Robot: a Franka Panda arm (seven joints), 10 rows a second.
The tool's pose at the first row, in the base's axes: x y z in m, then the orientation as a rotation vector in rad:
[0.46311, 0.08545, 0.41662, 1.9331, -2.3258, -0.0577]
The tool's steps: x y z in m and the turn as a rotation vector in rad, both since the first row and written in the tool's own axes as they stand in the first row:
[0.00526, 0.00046, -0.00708, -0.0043, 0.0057, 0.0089]
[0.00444, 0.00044, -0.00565, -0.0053, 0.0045, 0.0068]
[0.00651, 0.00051, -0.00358, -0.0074, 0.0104, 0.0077]
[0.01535, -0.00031, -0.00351, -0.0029, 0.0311, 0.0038]
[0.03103, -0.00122, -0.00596, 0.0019, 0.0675, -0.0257]
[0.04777, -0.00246, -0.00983, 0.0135, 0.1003, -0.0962]
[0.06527, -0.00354, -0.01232, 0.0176, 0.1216, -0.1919]
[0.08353, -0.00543, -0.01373, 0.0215, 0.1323, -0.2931]
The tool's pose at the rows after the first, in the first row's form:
[0.46252, 0.08069, 0.42404, 1.9183, -2.3286, -0.0563]
[0.46253, 0.08143, 0.42256, 1.9208, -2.3269, -0.0588]
[0.46185, 0.07932, 0.42065, 1.9163, -2.3230, -0.0554]
[0.46106, 0.07048, 0.42107, 1.9142, -2.3084, -0.0304]
[0.45942, 0.05503, 0.42443, 1.9347, -2.2595, 0.0074]
[0.45808, 0.03855, 0.42924, 2.0044, -2.1755, 0.0456]
[0.45628, 0.02128, 0.43274, 2.0994, -2.0673, 0.0620]
[0.45502, 0.00307, 0.43514, 2.2000, -1.9554, 0.0678]

